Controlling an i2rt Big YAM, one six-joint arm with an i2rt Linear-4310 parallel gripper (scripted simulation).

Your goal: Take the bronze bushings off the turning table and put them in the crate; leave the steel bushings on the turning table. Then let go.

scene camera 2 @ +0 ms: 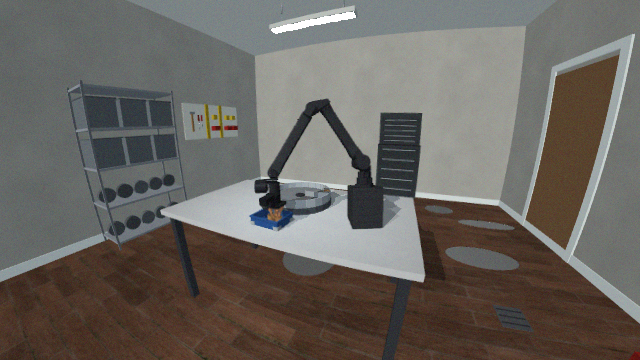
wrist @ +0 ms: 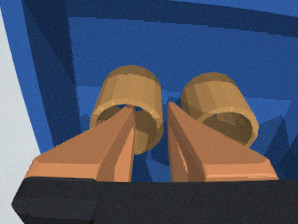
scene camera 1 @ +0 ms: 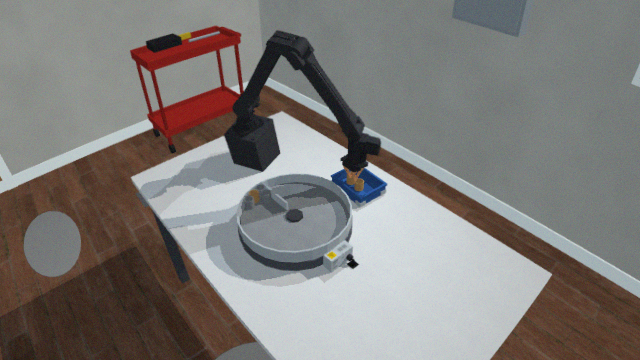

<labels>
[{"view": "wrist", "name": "gripper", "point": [151, 111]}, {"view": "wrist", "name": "bronze bushing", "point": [131, 84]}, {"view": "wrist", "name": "bronze bushing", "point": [208, 94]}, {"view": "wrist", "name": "crate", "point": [61, 61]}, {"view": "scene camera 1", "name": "crate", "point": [374, 187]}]
</labels>
